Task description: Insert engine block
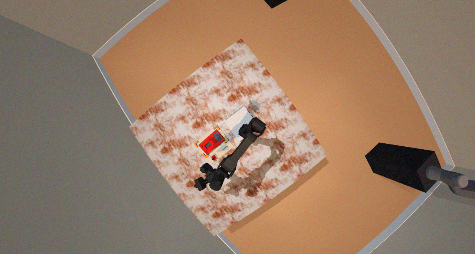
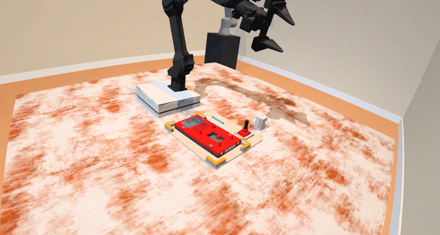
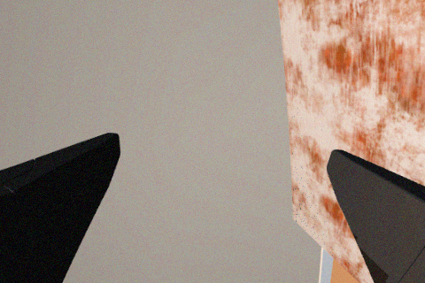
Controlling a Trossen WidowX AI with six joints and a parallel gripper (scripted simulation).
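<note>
Now: gripper tip 32 cm above the engine block, 6 cm to the right of it and 6 cm past it.
</note>
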